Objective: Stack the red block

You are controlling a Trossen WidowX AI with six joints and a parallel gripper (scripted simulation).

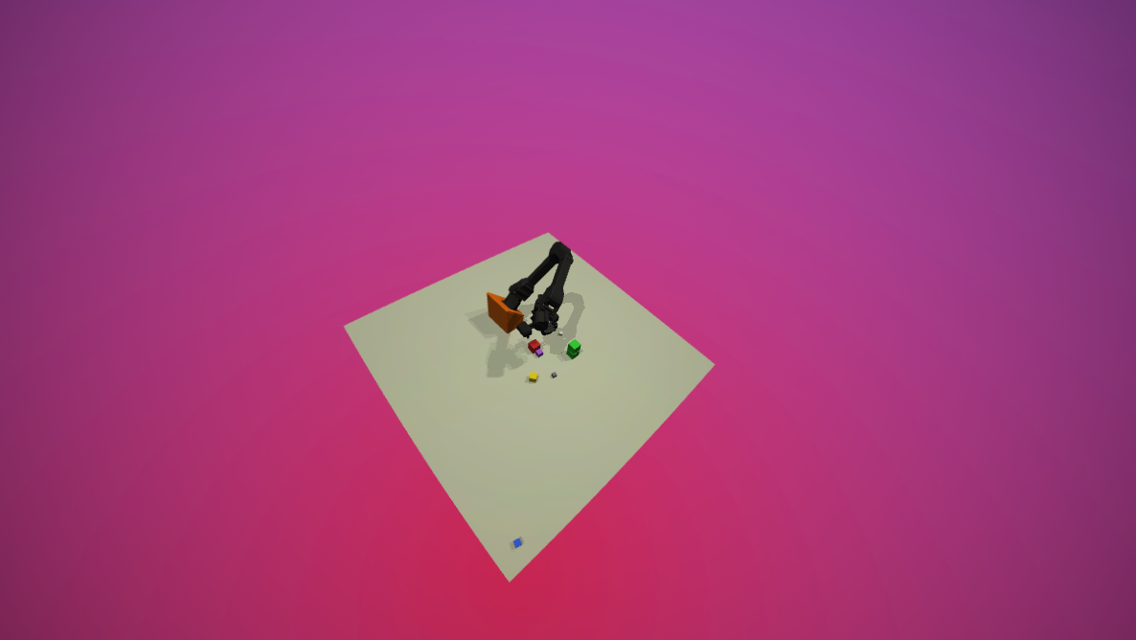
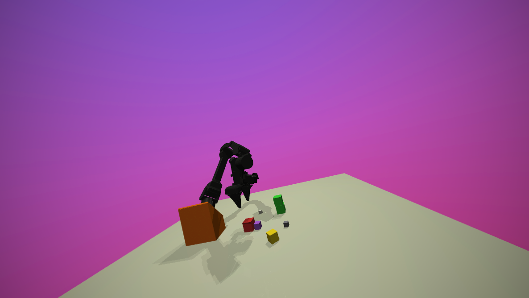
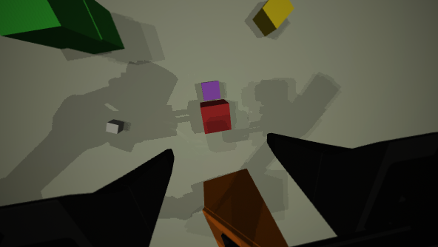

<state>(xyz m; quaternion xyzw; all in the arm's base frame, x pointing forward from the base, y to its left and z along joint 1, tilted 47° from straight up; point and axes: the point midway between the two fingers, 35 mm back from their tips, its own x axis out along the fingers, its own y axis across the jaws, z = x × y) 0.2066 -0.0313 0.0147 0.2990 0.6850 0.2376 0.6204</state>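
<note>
My gripper tip is now 90 mm above the red block and 10 mm to the left of it. The rest, counted from my gripper tip: yellow cube: 120 mm to the right, 120 mm ahead, 100 mm below; tiny white cube: 150 mm to the left, 100 mm below, 20 mm ahead; small purple cube: 100 mm below, 40 mm ahead, 10 mm to the right.
</note>
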